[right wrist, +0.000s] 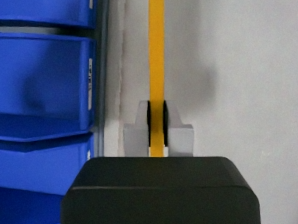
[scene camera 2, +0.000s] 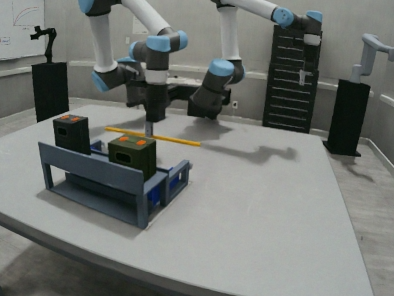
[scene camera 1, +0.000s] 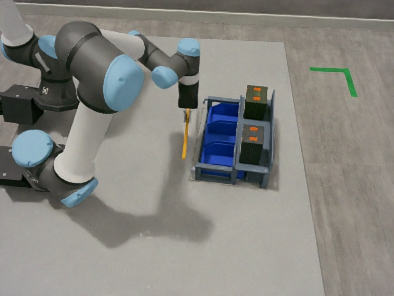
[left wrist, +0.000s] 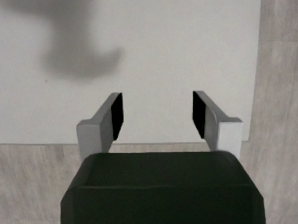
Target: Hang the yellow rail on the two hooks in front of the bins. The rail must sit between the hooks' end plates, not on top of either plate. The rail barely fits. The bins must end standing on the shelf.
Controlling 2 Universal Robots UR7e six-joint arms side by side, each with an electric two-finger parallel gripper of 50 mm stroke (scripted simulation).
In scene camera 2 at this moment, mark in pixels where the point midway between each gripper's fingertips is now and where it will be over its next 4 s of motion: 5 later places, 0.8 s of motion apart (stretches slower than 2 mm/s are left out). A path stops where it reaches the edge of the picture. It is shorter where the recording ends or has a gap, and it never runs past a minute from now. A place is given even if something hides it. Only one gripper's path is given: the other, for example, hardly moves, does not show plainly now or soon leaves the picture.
My right gripper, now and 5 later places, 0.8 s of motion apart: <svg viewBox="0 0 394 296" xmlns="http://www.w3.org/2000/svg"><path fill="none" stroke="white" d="M149 136L148 136L139 139L139 141L139 144L139 145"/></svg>
